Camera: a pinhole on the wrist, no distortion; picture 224 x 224 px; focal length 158.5 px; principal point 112.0 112.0 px. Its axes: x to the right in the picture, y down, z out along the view. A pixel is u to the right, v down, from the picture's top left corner.
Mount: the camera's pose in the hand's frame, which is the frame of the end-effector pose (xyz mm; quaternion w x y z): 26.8 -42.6 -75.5 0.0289 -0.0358 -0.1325 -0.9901
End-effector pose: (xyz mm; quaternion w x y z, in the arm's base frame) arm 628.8 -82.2 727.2 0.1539 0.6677 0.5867 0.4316
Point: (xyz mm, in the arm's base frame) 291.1 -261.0 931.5
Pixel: behind the camera
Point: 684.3 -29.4 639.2
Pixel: 140 152
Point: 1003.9 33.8 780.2
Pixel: 89 45
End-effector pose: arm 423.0 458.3 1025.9 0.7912 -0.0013 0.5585 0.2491
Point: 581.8 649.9 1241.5
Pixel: 161 65
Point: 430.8 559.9 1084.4
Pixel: 151 8
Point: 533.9 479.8 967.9
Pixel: 63 156
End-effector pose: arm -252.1 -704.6 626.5 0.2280 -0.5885 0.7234 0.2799
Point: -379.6 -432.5 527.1
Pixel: 177 64
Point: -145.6 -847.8 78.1
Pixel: outside the picture
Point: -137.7 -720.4 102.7
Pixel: 12 217
